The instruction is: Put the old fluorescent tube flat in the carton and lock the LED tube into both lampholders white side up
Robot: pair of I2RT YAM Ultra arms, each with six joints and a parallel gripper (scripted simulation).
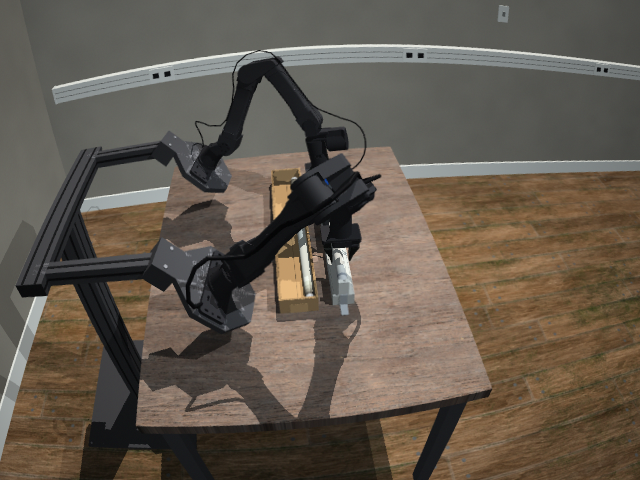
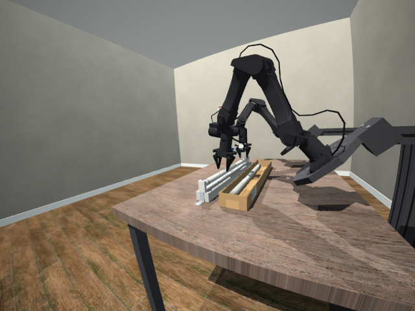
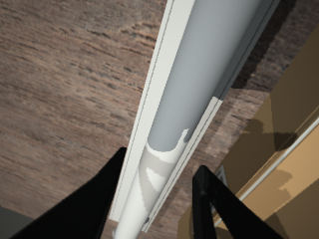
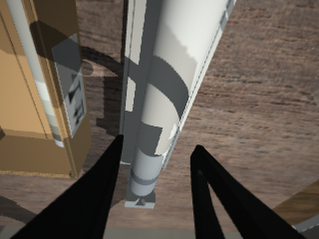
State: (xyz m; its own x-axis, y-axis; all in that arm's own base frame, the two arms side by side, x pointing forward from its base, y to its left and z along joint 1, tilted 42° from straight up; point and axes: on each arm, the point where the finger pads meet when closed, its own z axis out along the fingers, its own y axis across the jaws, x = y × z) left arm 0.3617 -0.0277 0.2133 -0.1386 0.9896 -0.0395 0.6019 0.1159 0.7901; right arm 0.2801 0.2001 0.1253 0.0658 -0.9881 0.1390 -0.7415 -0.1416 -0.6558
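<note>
My left hand is 12 cm to the left of the LED tube, 2 cm past it and 2 cm above it. Also, from my left hand: old fluorescent tube: 11 cm to the right, 11 cm behind, 7 cm below; then light fixture: 12 cm to the right, 4 cm below, 2 cm behind; then carton: 14 cm behind, 10 cm to the right, 6 cm below.
</note>
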